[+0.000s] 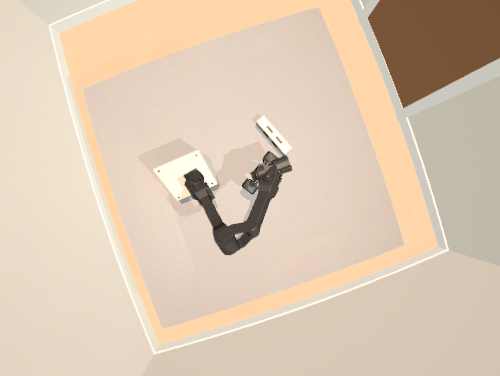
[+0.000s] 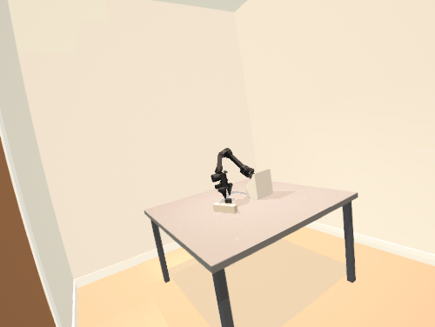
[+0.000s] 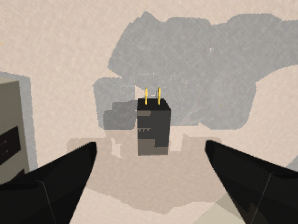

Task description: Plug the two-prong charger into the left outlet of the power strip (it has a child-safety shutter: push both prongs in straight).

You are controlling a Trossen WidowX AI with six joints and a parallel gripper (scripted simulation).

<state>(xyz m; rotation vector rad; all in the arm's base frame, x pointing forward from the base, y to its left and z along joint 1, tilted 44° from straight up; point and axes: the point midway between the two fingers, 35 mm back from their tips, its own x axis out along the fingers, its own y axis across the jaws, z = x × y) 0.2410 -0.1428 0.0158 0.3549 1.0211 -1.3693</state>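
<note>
The dark charger is 20 mm to the right of my gripper tip and 40 mm below it.
</note>
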